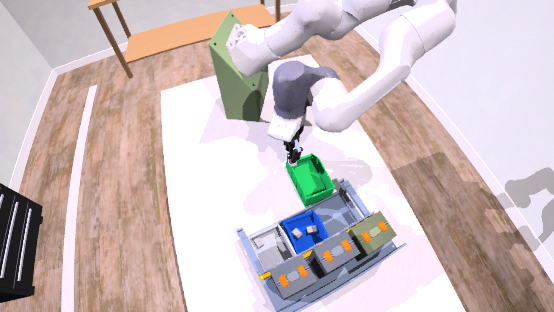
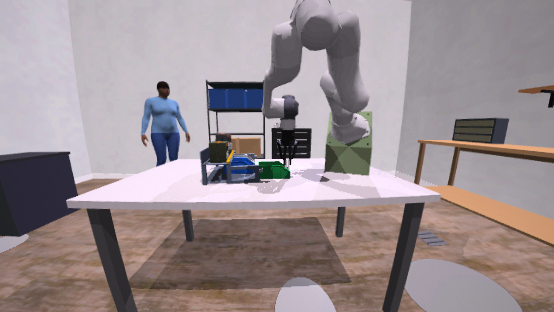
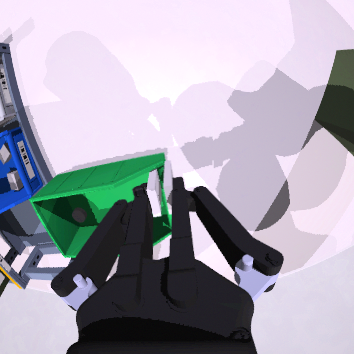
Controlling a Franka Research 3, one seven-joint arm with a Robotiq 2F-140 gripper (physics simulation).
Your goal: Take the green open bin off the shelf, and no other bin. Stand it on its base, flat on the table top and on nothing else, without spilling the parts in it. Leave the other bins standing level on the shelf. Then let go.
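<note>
The green open bin (image 1: 311,176) (image 2: 272,170) (image 3: 100,175) is off the shelf (image 1: 252,257) (image 2: 204,167) (image 3: 21,110), just in front of its empty right bay. It looks upright and level, at or very near the table top (image 1: 210,200) (image 2: 165,192); any small gap under it is hard to tell. Its far end is close to the shelf front; contact there is unclear. A dark round part (image 3: 79,215) lies inside. My gripper (image 1: 293,162) (image 2: 287,165) (image 3: 162,172) is shut on the bin's near end wall. The blue bin (image 1: 302,244) and light grey bin (image 1: 270,245) sit level on the shelf.
Two grey cases (image 1: 294,276) (image 1: 336,251) and an olive case (image 1: 373,233) with orange latches stand on the shelf's upper level. The arm's green pedestal (image 1: 237,90) (image 2: 347,157) (image 3: 341,95) stands on the table behind the gripper. A person (image 2: 165,117) stands beyond the table.
</note>
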